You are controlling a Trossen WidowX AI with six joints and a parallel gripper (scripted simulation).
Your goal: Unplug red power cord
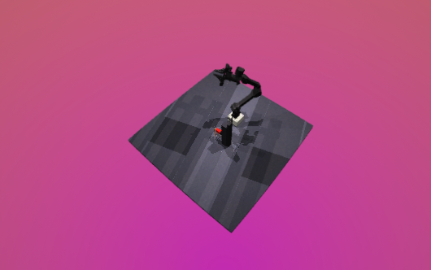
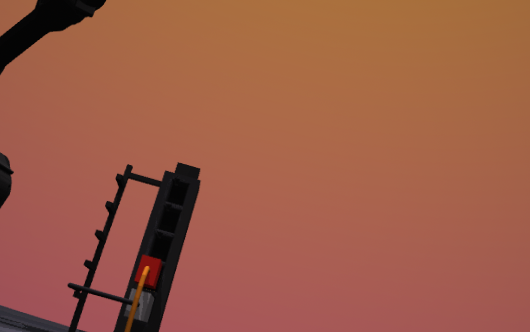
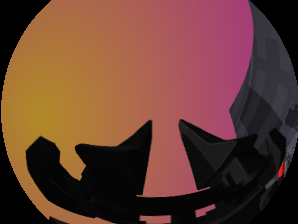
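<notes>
Now: the plug 470 mm below my gripper tip, 190 mm to the left of it and 150 mm ahead of it.
</notes>
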